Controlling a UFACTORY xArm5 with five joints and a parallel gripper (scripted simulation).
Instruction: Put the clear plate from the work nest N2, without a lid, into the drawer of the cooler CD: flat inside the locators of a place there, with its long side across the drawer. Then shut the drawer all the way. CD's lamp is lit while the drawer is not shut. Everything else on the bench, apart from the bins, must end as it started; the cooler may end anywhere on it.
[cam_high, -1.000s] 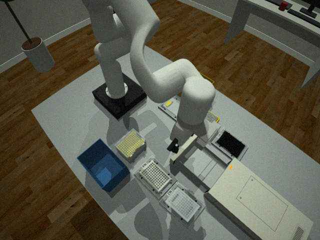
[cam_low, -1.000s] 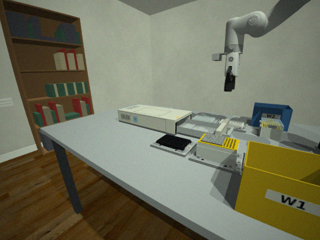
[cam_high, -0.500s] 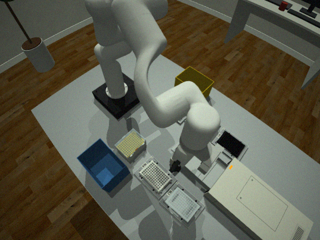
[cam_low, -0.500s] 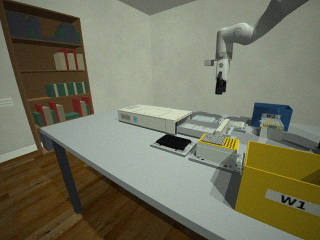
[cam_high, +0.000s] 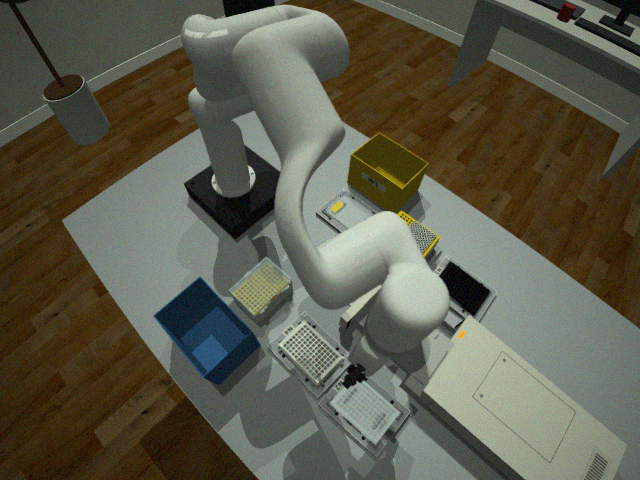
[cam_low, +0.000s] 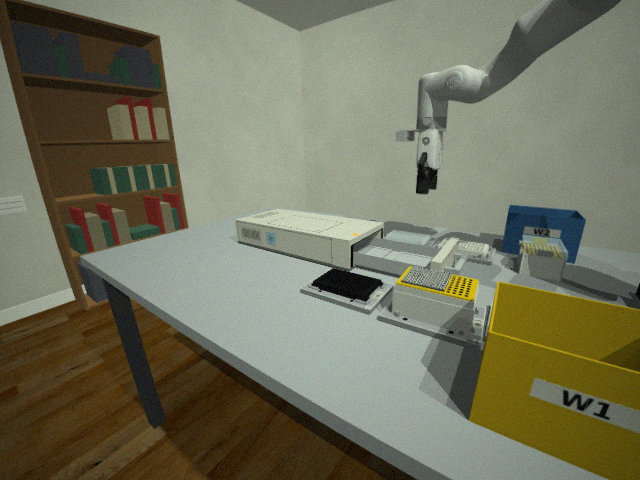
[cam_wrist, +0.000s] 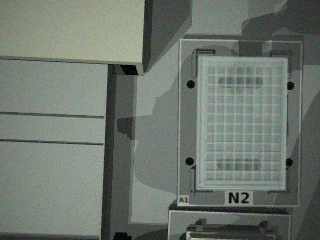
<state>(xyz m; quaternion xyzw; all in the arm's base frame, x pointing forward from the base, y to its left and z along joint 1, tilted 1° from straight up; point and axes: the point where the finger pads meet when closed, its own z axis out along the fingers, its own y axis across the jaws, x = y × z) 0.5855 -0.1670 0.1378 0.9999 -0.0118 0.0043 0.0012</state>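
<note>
The clear plate is 6 cm ahead of my hand, 6 cm to the right of it and 17 cm below it. Also, from my hand: cooler CD (18 cm ahead, 14 cm to the left, 15 cm below); drawer (3 cm ahead, 14 cm to the left, 15 cm below); white plate (11 cm behind, 4 cm to the right, 17 cm below).
</note>
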